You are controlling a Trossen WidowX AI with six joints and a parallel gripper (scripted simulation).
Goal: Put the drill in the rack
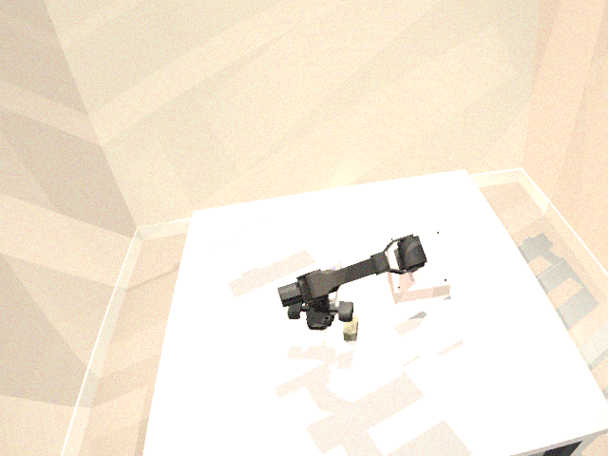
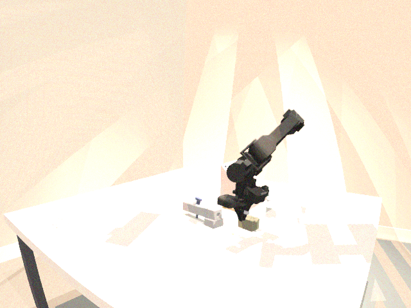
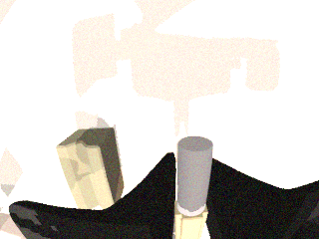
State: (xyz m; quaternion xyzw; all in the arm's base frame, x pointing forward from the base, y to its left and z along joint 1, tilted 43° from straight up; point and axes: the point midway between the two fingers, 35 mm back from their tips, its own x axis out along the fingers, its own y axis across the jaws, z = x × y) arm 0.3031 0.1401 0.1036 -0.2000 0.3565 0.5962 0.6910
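Now: gripper tip 8 cm past the tan rack block, 1 cm to the left of it and 4 cm above it. Also, from my gripper tip: drill: 1 cm behind, 4 cm to the right, 3 cm above; grey block fixture: 5 cm behind, 19 cm to the right, 2 cm below; blue T-shaped key: 6 cm behind, 22 cm to the right, 1 cm below.
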